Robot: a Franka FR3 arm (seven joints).
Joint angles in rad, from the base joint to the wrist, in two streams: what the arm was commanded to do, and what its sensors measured. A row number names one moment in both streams.
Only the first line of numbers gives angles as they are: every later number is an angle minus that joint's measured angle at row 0.
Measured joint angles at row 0:
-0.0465 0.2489 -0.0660 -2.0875 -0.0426 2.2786 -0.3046
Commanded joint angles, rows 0 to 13:
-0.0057 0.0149 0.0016 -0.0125 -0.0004 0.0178 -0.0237
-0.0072 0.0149 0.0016 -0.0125 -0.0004 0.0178 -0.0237
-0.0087 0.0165 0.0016 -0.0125 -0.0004 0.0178 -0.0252
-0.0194 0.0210 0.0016 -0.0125 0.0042 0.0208 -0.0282
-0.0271 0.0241 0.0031 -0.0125 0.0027 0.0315 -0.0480
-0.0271 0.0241 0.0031 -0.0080 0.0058 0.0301 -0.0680
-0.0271 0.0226 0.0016 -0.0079 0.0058 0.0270 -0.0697
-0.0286 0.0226 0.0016 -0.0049 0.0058 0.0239 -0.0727
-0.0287 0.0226 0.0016 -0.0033 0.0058 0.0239 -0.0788
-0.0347 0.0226 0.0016 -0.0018 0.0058 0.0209 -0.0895
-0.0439 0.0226 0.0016 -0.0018 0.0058 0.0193 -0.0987
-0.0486 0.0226 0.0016 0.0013 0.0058 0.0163 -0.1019
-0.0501 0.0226 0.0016 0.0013 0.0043 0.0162 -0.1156
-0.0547 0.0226 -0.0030 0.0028 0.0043 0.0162 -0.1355
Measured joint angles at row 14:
-0.0264 -0.0041 -0.0057 -0.0010 0.0001 -0.0002 -0.0694
